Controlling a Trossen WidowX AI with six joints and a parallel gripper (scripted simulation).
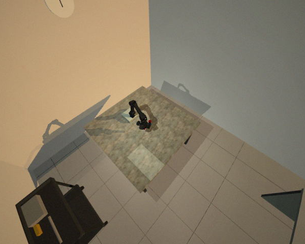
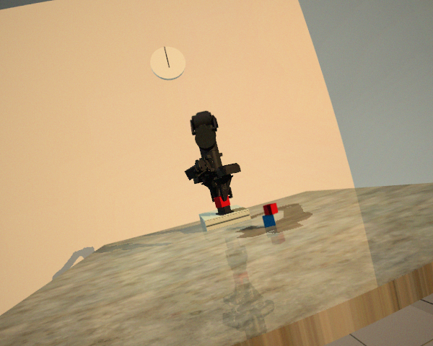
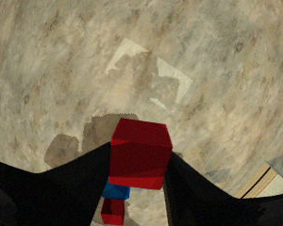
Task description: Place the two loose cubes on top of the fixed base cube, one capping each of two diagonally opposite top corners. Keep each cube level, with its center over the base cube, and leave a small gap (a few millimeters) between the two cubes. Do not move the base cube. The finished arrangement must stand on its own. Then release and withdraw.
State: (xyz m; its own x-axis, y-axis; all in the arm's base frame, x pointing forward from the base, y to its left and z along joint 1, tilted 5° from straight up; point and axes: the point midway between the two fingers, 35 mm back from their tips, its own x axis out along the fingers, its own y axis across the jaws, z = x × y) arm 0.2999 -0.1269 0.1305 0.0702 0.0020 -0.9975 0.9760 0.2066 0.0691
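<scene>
Now: gripper tip 10 mm past the blue cube, 150 mm to the right of it and 100 mm above it.
</scene>
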